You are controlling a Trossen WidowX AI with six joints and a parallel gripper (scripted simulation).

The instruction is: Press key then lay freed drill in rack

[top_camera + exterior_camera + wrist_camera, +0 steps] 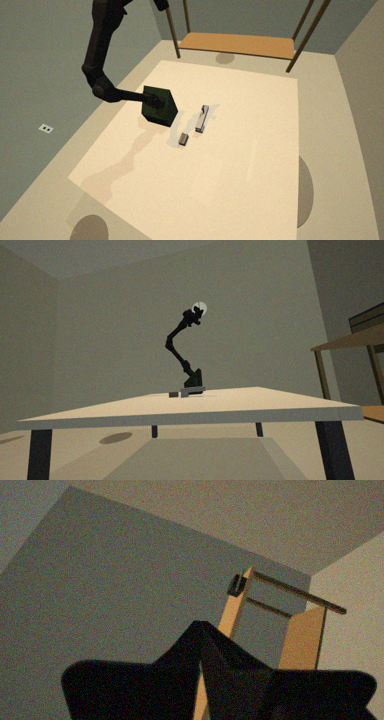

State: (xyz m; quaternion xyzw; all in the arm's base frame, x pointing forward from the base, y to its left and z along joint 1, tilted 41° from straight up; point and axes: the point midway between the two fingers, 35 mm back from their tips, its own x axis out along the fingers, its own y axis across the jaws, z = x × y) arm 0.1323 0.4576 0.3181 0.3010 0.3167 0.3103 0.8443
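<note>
Right now the small blue key is 62 cm below my gripper tip, 10 cm to the right of it and 10 cm ahead of it. Also, from my gripper tip: grey housing: 67 cm below, 13 cm to the right, 10 cm ahead; then drill: 67 cm below, 15 cm to the right, 10 cm ahead.
</note>
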